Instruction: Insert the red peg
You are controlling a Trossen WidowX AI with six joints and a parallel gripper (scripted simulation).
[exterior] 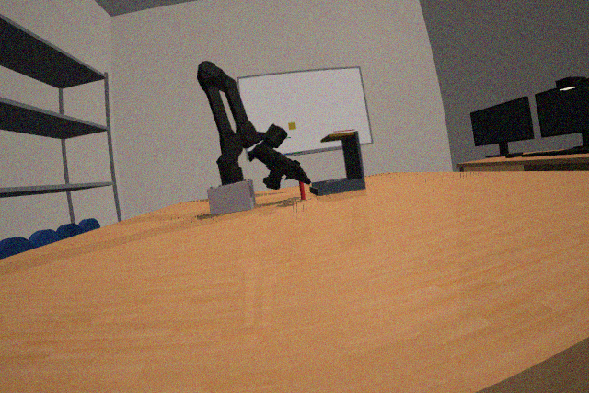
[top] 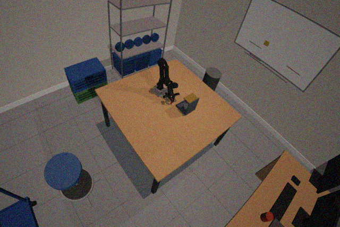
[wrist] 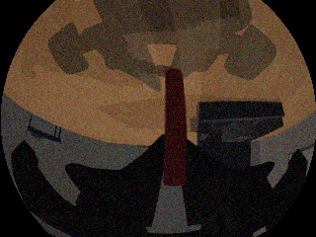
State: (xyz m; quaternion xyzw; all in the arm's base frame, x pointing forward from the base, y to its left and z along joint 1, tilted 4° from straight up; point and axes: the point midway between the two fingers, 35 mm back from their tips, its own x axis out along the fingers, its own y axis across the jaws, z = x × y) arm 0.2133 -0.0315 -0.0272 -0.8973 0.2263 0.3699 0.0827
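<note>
Right now the box back wall is 210 mm ahead of my gripper tip, 70 mm to the left of it and 60 mm above it. Also, from my gripper tip: yellow roof 160 mm ahead, 80 mm to the left, 150 mm above; red peg 20 mm behind, 10 mm to the left, 10 mm below.
</note>
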